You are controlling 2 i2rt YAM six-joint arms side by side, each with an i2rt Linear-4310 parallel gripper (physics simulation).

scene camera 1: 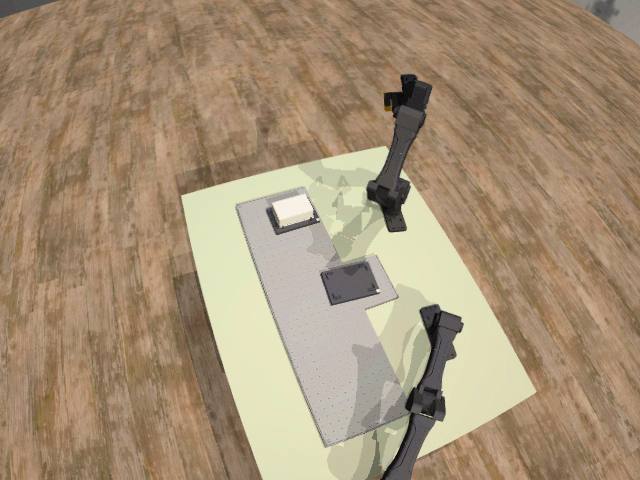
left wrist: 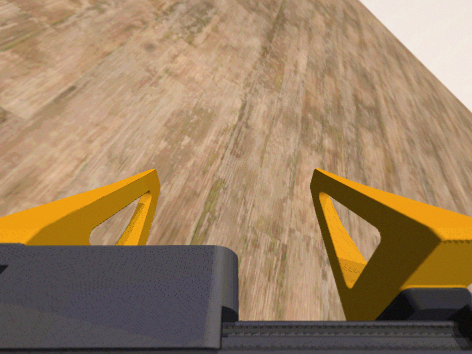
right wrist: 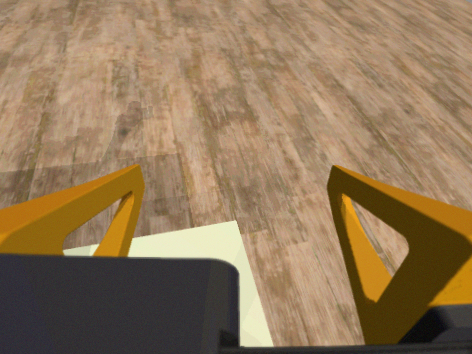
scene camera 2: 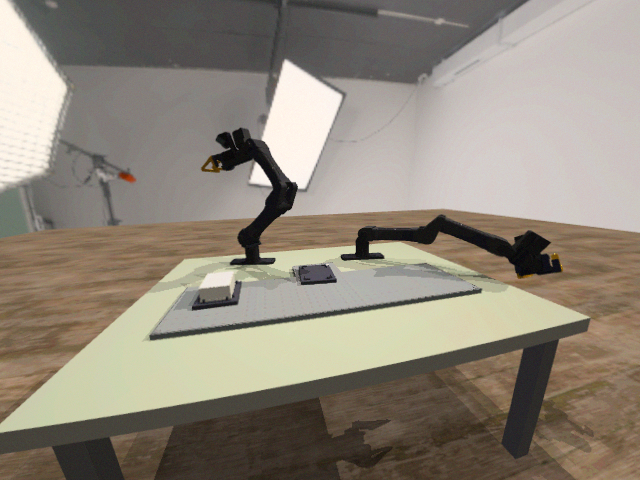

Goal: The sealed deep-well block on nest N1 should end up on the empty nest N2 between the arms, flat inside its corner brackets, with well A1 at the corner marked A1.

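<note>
The white sealed block sits on the dark nest N1 and looks flat. The dark nest N2 is empty, with brackets at its corners and a small light mark at its right corner in scene camera 1. The A1 lettering and well A1 cannot be read. My right gripper is open and empty, high above and away from the block. My left gripper is open and empty, out past the table's right side in scene camera 2, far from both nests.
A grey perforated plate lies on the pale green table under both nests. The right arm's base and the left arm's base stand on either side of N2. Wooden floor surrounds the table.
</note>
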